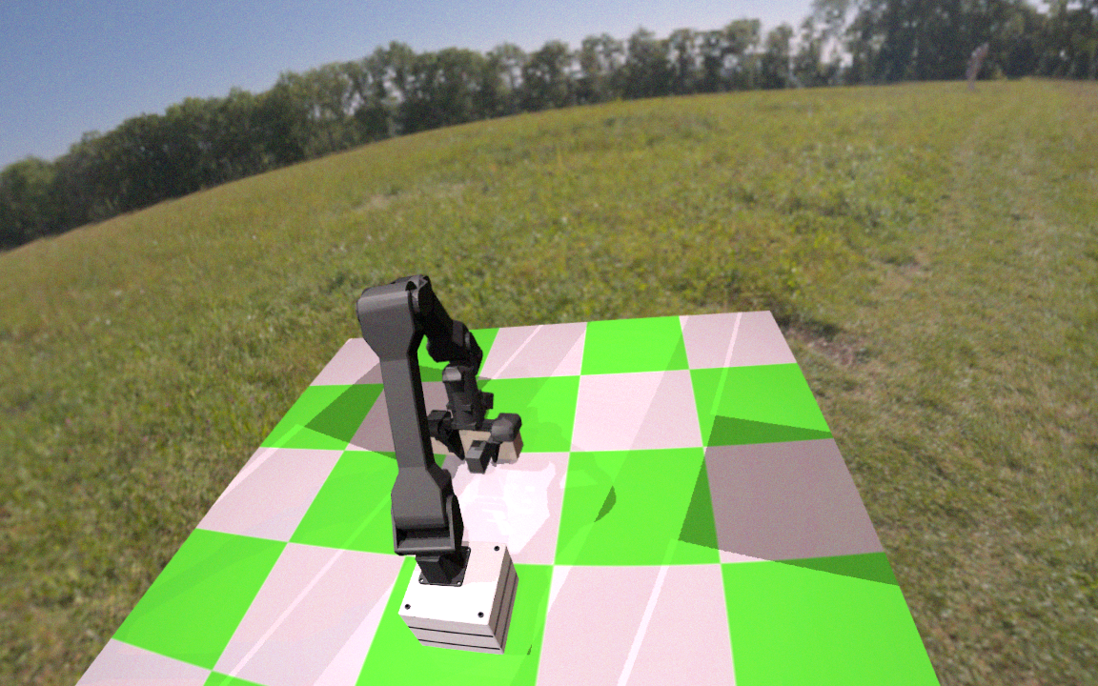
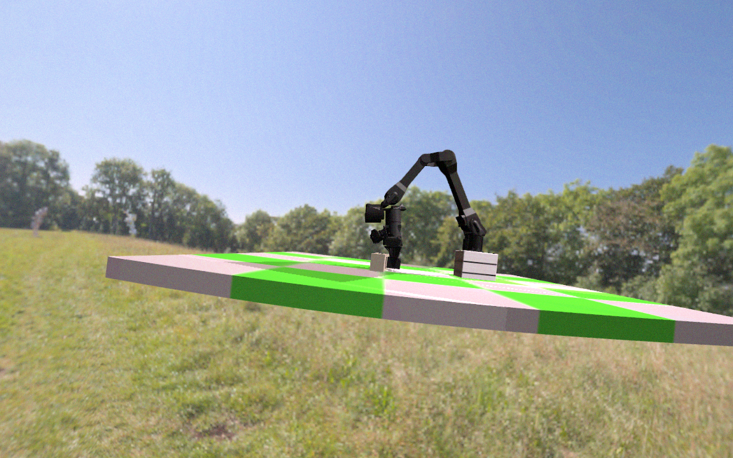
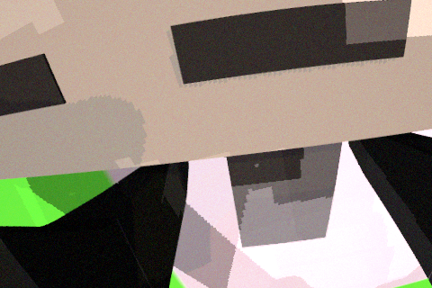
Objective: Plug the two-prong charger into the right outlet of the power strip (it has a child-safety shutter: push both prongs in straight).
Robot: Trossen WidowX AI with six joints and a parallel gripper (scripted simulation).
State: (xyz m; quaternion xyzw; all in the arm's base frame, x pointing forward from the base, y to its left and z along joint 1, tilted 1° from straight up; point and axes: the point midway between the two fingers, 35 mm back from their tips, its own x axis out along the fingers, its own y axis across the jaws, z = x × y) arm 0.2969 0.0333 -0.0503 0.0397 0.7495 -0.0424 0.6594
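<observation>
Right now the black two-prong charger is 20 mm ahead of my gripper tip and 10 mm above it.
</observation>
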